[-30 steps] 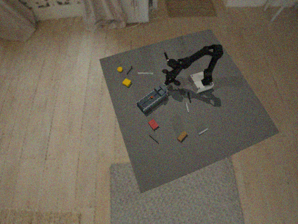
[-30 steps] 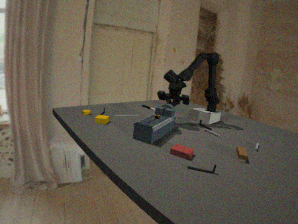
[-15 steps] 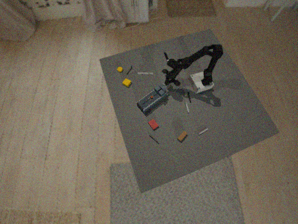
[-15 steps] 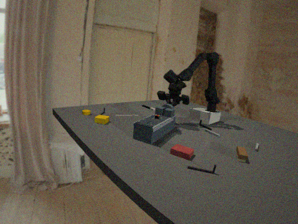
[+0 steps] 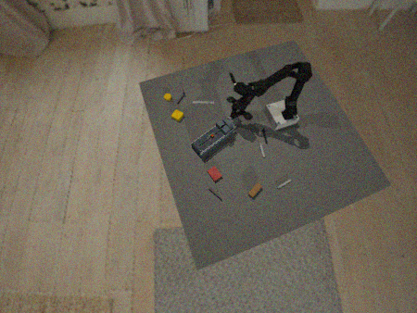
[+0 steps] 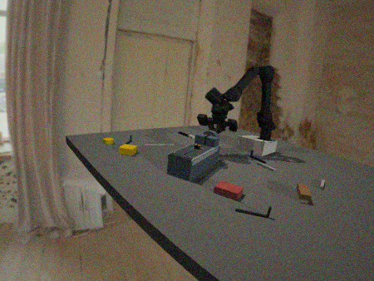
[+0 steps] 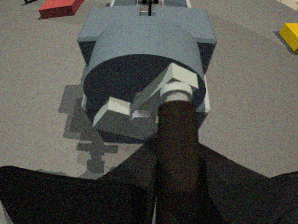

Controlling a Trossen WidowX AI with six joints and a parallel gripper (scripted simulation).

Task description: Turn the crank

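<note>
Right now the dark handle is 20 mm behind my gripper tip, 10 mm to the right of it and 30 mm above it. From my gripper tip the other things lie so: red pointer: 140 mm ahead, 80 mm to the left, 10 mm below; yellow block: 320 mm ahead, 150 mm to the right, 80 mm below; red block: 180 mm ahead, 300 mm to the left, 80 mm below.
</note>
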